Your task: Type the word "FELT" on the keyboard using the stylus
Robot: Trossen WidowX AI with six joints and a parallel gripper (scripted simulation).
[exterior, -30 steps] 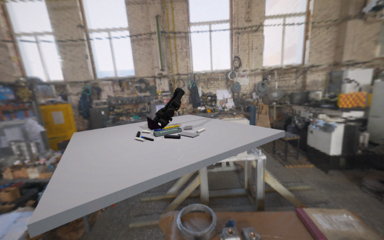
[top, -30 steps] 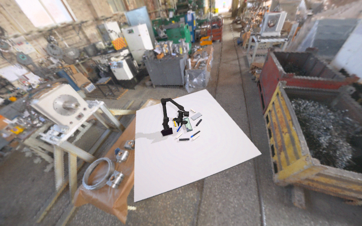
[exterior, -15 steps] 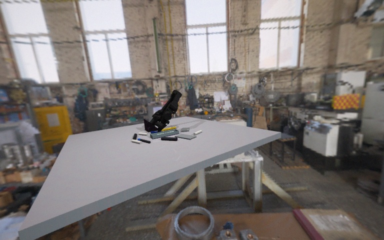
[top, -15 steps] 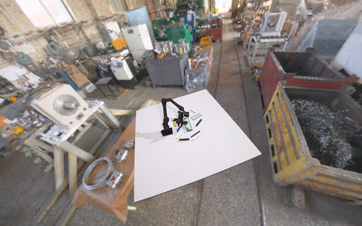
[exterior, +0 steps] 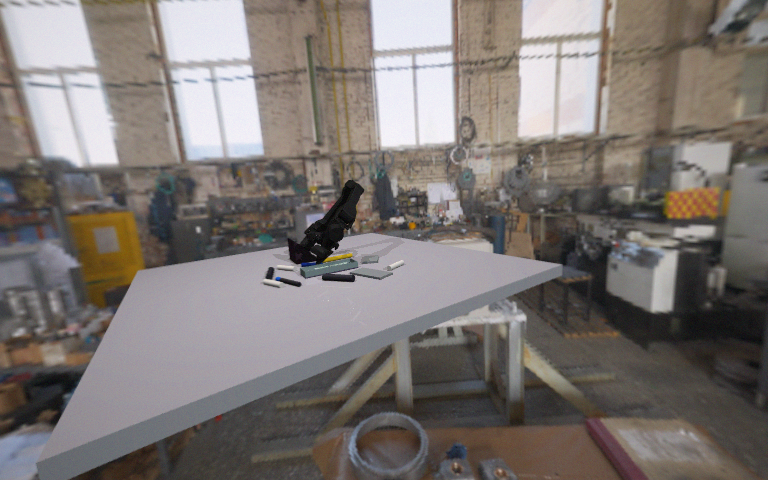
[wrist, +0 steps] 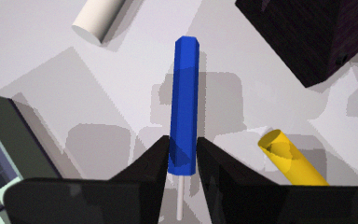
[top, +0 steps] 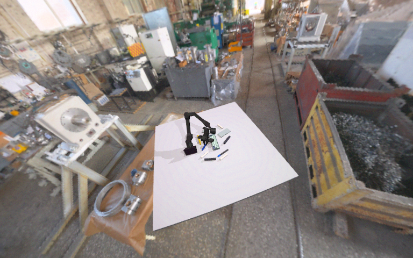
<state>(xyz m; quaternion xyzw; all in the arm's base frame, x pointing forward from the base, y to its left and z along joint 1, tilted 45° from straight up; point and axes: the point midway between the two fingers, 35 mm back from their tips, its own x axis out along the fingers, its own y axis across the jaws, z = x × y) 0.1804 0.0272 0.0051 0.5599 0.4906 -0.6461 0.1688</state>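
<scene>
Right now the yellow pencil is 11 cm to the left of my gripper tip and 5 cm behind it. The rest, counted from my gripper tip: stylus tip (3 cm to the left, 3 cm ahead); blue-tipped black pen (17 cm to the right, 14 cm ahead); blue stylus (right at my gripper tip).
</scene>
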